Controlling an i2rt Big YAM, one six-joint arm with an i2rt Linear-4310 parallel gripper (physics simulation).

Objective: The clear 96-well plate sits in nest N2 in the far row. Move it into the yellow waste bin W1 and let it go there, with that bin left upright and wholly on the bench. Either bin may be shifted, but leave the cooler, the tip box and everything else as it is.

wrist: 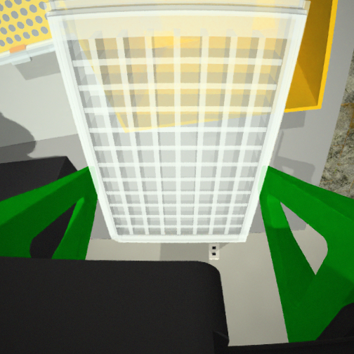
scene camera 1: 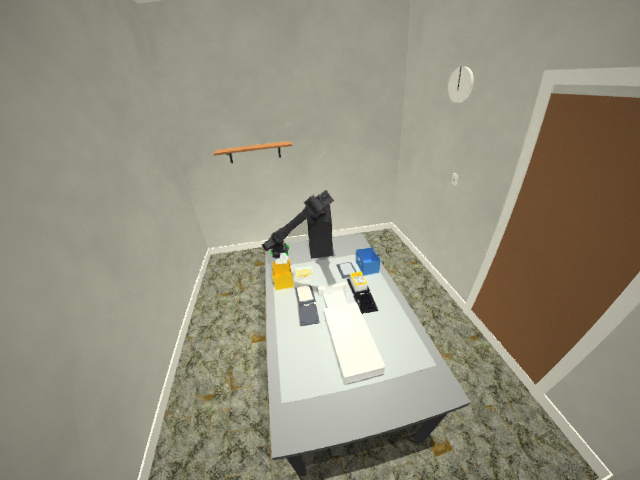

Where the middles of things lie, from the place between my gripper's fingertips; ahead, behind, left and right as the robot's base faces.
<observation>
My hand is 10 mm to the left of the clear 96-well plate [wrist: 177, 115] and 10 mm short of it.
</observation>
